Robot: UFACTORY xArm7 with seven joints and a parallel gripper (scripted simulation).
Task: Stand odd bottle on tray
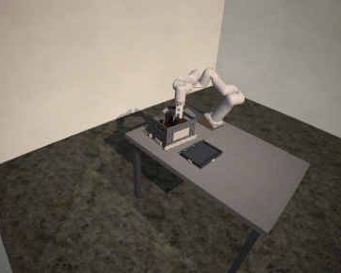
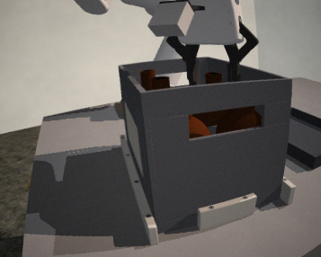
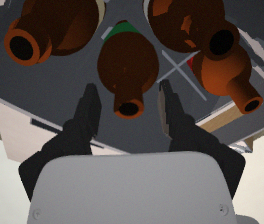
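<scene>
Now: the dark grey crate 7 cm below my hand, 4 cm to the right of it and 1 cm behind it. Also, from my hand: dark flat tray: 25 cm to the left, 15 cm below, 1 cm behind; glass bottle: 10 cm behind, 7 cm to the right, 7 cm below.
</scene>
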